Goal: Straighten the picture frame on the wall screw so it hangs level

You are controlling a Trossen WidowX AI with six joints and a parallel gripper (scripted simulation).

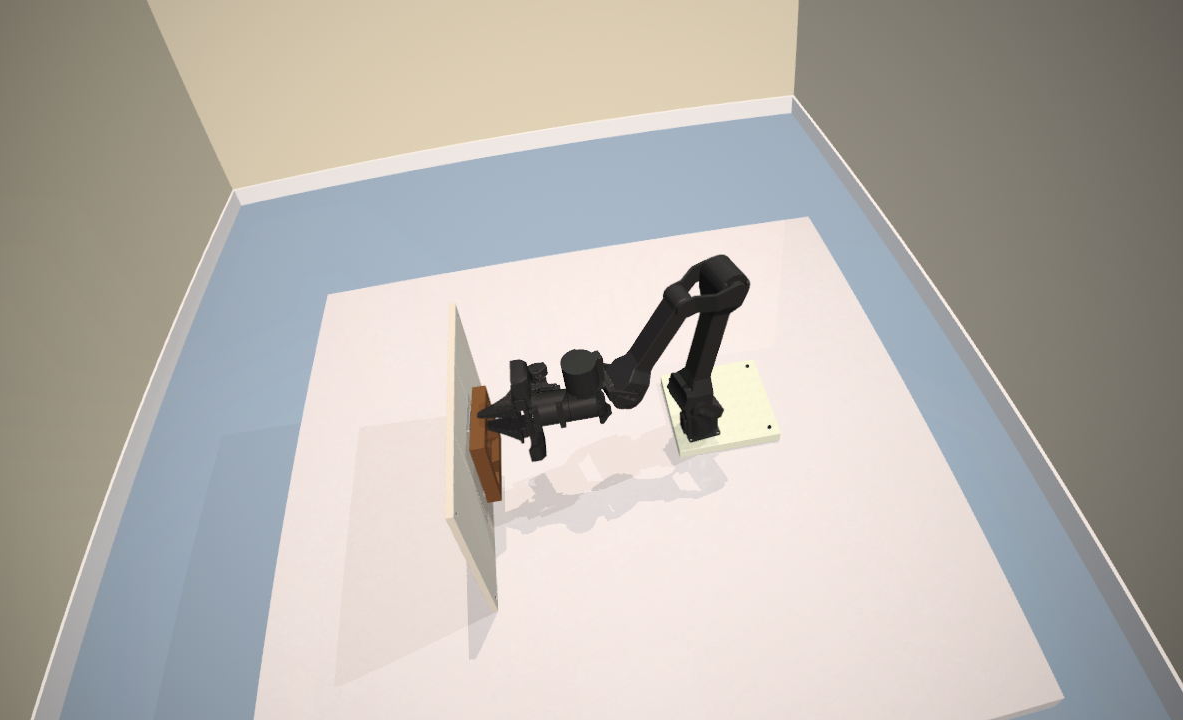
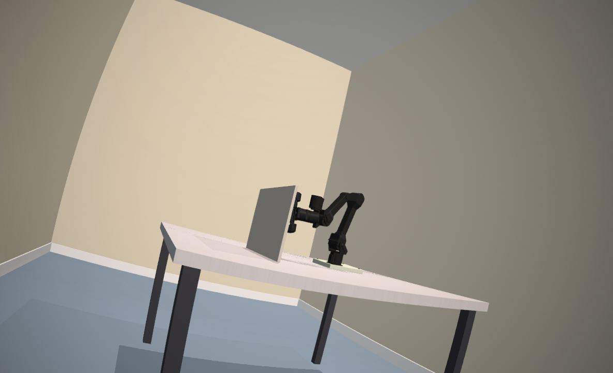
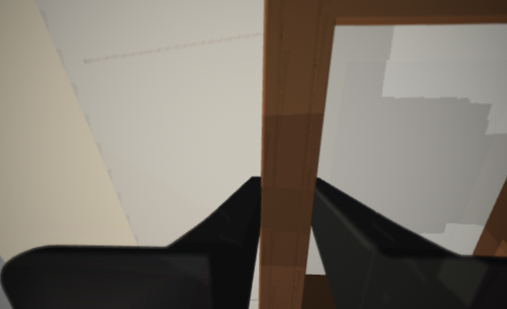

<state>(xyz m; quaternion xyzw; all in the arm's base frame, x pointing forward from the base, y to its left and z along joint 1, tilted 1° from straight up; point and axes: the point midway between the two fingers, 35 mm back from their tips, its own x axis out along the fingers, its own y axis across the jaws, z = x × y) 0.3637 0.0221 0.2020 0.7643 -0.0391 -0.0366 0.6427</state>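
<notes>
Now: gripper tip 10 mm short of the picture frame, 10 mm to the right of it and 50 mm above it. Round my gripper tip: grey panel: 20 mm ahead, 10 mm to the left, 60 mm below.
</notes>
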